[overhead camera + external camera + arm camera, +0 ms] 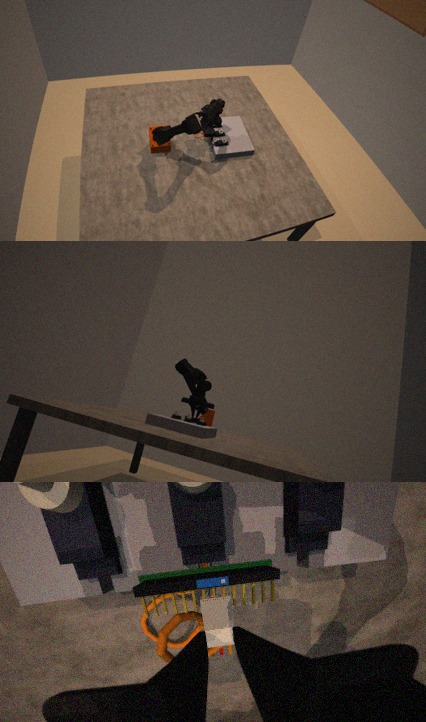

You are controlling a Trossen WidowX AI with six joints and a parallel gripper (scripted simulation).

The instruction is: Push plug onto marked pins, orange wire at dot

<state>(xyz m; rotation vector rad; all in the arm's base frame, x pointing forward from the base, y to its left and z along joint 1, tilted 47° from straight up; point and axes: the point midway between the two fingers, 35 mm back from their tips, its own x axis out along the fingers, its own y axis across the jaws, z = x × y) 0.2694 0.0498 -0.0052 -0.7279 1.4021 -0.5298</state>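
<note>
The blue band lies 40 mm ahead of my gripper tip. Round my gripper tip: grey printed holder: 190 mm ahead, 50 mm below, 20 mm to the left.
</note>
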